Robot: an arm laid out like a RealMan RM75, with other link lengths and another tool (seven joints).
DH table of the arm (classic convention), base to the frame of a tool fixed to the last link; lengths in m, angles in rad. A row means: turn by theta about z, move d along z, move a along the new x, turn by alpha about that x. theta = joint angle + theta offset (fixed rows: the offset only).
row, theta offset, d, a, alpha
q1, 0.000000, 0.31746, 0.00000, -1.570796
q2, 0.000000, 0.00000, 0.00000, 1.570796
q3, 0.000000, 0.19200, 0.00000, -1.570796
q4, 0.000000, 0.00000, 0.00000, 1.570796
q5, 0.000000, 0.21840, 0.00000, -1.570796
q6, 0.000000, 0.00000, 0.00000, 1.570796
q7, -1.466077, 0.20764, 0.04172, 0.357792
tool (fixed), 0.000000, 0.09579, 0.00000, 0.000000
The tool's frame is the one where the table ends.
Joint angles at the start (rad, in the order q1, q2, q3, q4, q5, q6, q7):
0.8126, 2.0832, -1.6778, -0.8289, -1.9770, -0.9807, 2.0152
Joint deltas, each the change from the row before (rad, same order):
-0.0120, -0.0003, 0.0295, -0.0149, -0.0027, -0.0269, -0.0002
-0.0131, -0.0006, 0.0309, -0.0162, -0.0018, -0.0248, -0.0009
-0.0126, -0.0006, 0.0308, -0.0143, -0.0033, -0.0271, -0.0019
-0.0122, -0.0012, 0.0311, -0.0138, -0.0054, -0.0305, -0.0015
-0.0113, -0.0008, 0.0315, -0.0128, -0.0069, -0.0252, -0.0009
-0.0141, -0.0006, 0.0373, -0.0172, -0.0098, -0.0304, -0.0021
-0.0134, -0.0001, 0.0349, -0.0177, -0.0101, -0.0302, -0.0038
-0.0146, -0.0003, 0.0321, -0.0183, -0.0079, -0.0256, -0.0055
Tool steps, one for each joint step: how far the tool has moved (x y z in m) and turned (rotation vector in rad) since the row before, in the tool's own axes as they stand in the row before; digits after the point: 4 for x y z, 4 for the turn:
0.0005, -0.0030, -0.0042, 0.0118, -0.0025, 0.0187
0.0015, -0.0040, -0.0047, 0.0150, 0.0004, 0.0179
0.0013, -0.0027, -0.0050, 0.0116, -0.0010, 0.0170
0.0011, -0.0018, -0.0056, 0.0081, -0.0021, 0.0164
0.0026, -0.0023, -0.0057, 0.0097, 0.0028, 0.0144
0.0031, -0.0028, -0.0071, 0.0109, 0.0033, 0.0140
0.0024, -0.0026, -0.0068, 0.0093, 0.0016, 0.0100
0.0029, -0.0029, -0.0068, 0.0111, 0.0038, 0.0072

